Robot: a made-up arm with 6 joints.
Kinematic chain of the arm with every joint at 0, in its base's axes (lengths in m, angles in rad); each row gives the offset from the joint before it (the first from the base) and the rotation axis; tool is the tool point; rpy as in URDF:
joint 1: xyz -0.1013 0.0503 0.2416 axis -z
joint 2: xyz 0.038 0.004 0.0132 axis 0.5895 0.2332 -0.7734
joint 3: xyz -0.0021 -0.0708 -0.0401 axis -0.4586 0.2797 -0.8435
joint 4: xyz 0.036 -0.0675 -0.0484 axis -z
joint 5: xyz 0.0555 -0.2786 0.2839 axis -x
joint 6: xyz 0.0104 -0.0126 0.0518 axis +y
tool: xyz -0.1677 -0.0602 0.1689 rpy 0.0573 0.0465 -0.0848
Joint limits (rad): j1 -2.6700..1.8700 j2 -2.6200..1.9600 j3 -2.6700..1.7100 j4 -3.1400..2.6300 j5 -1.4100..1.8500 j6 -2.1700..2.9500
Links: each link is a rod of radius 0.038 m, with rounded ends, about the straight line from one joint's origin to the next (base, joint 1, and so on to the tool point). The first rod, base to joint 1, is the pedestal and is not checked.
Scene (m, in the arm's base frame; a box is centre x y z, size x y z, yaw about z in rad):
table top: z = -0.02
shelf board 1: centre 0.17 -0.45 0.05 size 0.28 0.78 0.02 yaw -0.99
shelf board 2: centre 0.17 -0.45 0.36 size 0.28 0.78 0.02 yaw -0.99
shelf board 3: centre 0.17 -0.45 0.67 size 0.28 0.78 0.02 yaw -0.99
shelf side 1: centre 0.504 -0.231 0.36 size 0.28 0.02 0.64 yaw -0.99
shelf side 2: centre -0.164 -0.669 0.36 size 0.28 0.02 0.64 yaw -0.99
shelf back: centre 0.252 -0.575 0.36 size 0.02 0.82 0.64 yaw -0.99
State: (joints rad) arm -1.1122 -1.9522 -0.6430 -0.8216 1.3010 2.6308
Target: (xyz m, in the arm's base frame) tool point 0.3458 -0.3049 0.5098
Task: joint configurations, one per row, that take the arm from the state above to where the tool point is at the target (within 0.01 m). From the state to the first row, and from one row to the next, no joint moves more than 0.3 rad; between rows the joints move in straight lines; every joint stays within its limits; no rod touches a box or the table.
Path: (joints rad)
1: -0.8754 -1.6767 -0.5549 -0.8429 1.3562 2.5320
2: -0.6386 -1.4011 -0.4667 -0.8642 1.4114 2.4331
3: -0.4019 -1.1256 -0.3786 -0.8854 1.4666 2.3343
4: -0.1651 -0.8500 -0.2904 -0.9067 1.5218 2.2354
5: 0.0717 -0.5745 -0.2023 -0.9280 1.5770 2.1366
6: 0.3085 -0.2989 -0.1141 -0.9493 1.6322 2.0377
7: 0.5452 -0.0234 -0.0260 -0.9705 1.6874 1.9389
8: 0.5072 -0.0861 -0.0522 -0.8602 1.4496 2.1917
9: 0.4691 -0.1488 -0.0784 -0.7499 1.2118 2.4444
10: 0.4311 -0.2115 -0.1047 -0.6395 0.9741 2.6972
11: 0.3930 -0.2742 -0.1309 -0.5292 0.7363 2.9500

